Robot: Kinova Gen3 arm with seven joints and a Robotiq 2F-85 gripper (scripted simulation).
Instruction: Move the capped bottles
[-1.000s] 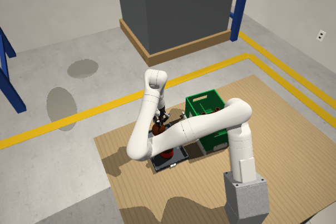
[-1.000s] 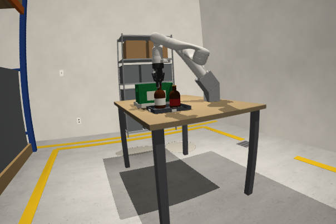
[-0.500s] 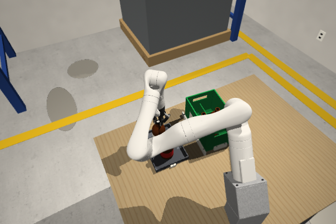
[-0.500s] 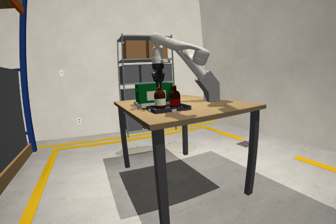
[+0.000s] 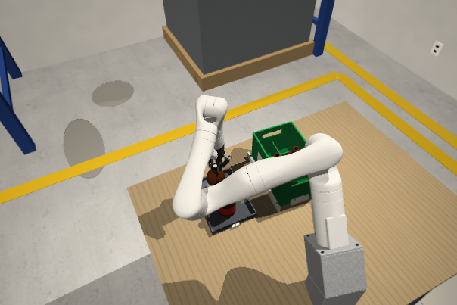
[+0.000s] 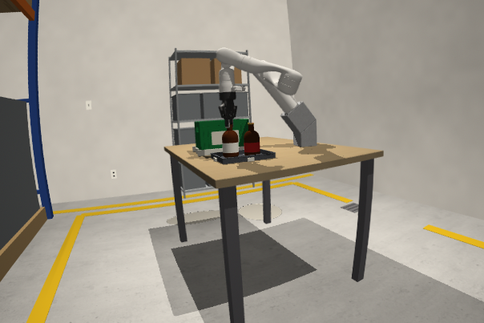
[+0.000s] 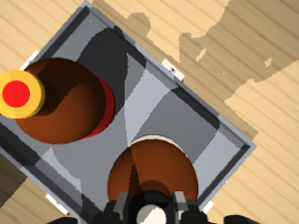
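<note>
Right now my hand is 110 mm past the brown bottle, 10 mm to the left of it and 80 mm above it. Also, from my hand: green crate (10 mm behind, 300 mm to the right, 80 mm below); grey tray (50 mm behind, 10 mm to the right, 150 mm below).
</note>
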